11 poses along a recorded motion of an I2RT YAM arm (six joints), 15 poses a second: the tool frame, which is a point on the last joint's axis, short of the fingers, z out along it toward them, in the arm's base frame.
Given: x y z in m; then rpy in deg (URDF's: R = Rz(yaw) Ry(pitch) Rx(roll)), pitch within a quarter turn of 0, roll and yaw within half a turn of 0.
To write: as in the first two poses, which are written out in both.
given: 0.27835 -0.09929 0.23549 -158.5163 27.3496 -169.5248
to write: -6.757 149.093 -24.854 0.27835 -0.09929 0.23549
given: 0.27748 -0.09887 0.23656 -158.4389 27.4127 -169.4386
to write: -6.823 149.001 -24.905 0.27748 -0.09887 0.23656
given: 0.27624 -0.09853 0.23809 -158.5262 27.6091 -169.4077
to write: -6.833 148.835 -24.725 0.27624 -0.09853 0.23809
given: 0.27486 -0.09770 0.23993 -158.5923 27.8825 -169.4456
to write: -6.724 148.603 -24.575 0.27486 -0.09770 0.23993
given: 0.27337 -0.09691 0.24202 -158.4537 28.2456 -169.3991
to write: -6.626 148.224 -24.634 0.27337 -0.09691 0.24202
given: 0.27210 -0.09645 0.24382 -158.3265 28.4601 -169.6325
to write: -6.216 148.031 -24.822 0.27210 -0.09645 0.24382
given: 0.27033 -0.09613 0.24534 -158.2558 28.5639 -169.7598
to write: -5.996 147.938 -24.930 0.27033 -0.09613 0.24534
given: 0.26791 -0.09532 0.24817 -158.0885 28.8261 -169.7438
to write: -5.879 147.650 -25.065 0.26791 -0.09532 0.24817
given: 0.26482 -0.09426 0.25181 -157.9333 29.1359 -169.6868
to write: -5.803 147.315 -25.154 0.26482 -0.09426 0.25181
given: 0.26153 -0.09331 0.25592 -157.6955 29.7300 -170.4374
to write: -4.578 146.818 -25.572 0.26153 -0.09331 0.25592
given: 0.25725 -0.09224 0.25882 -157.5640 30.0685 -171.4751
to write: -3.105 146.618 -26.041 0.25725 -0.09224 0.25882
